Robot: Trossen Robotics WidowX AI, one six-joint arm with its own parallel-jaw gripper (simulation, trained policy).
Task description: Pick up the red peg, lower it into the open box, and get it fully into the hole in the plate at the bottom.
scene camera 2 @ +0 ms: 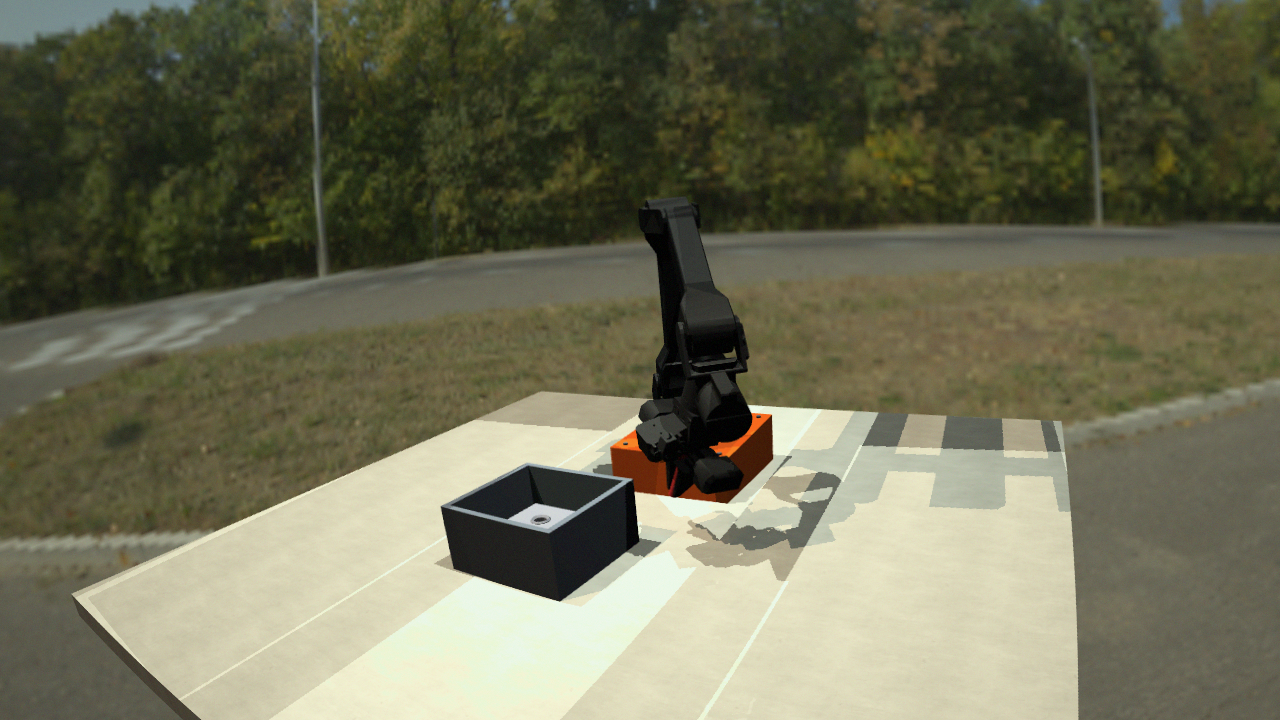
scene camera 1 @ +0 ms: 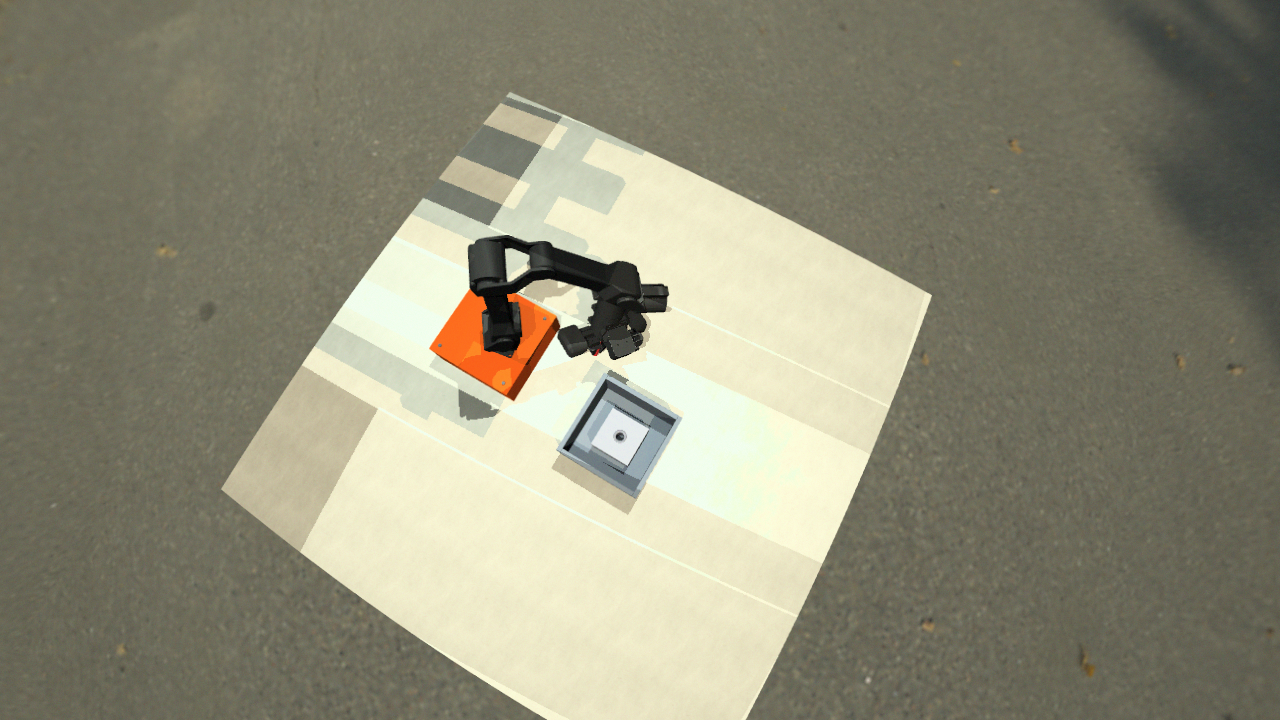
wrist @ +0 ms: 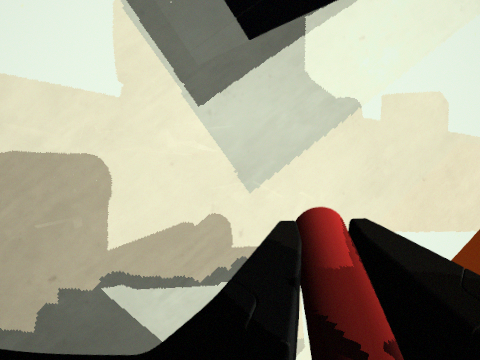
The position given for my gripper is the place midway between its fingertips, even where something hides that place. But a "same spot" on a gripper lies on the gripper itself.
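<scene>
Scene camera 2 shows my gripper and a grey plate. My gripper is also visible in scene camera 1 (595, 352), and the grey plate is visible there too. The wrist view shows my gripper; the grey plate is out of frame in the wrist view. On my gripper, (wrist: 423, 294) and (scene camera 2: 670, 467) are the same spot. On the grey plate, (scene camera 2: 540, 515) and (scene camera 1: 614, 436) are the same spot.
</scene>
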